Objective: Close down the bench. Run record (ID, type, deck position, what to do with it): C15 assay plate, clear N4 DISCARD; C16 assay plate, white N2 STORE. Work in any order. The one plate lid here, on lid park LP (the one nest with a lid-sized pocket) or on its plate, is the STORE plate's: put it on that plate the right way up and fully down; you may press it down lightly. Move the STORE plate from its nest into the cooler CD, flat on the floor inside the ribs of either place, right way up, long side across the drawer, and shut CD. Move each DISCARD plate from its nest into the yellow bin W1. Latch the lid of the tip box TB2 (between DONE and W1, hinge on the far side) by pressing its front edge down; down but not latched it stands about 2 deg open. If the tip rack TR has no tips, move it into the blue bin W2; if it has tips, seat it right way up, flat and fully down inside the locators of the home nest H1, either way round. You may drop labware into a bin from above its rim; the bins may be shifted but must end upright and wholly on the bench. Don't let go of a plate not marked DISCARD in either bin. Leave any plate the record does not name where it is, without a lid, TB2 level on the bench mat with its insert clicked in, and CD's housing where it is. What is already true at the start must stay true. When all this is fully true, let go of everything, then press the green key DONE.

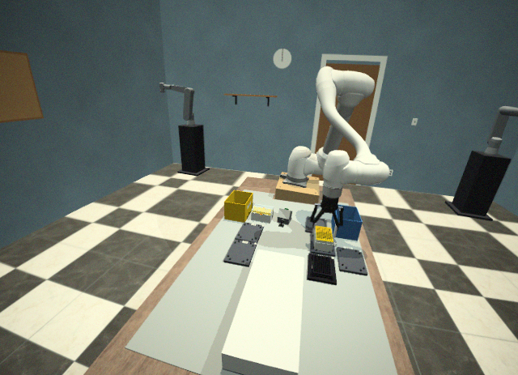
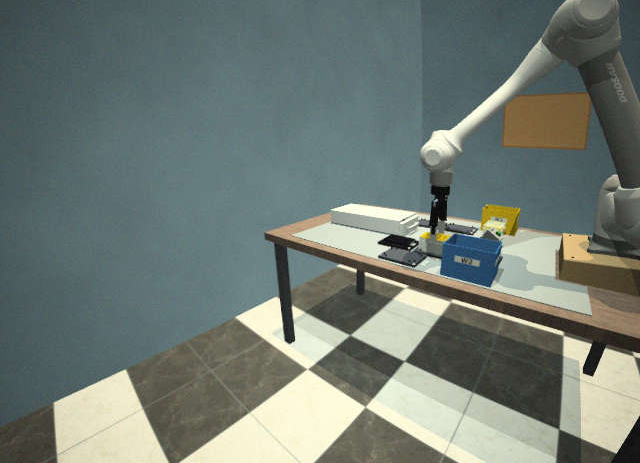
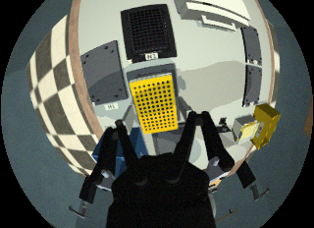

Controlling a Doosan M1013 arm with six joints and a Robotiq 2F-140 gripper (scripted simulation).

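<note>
Now: hand 3 cm above the yellow-topped tip rack, 1 cm to the left of it and 1 cm past it. The rest, counted from my hand: black plate (18 cm ahead, 7 cm below, 1 cm to the left); then blue bin W2 (19 cm behind, 11 cm to the left, 5 cm below); then done key block (24 cm to the right, 17 cm behind, 3 cm below).
</note>
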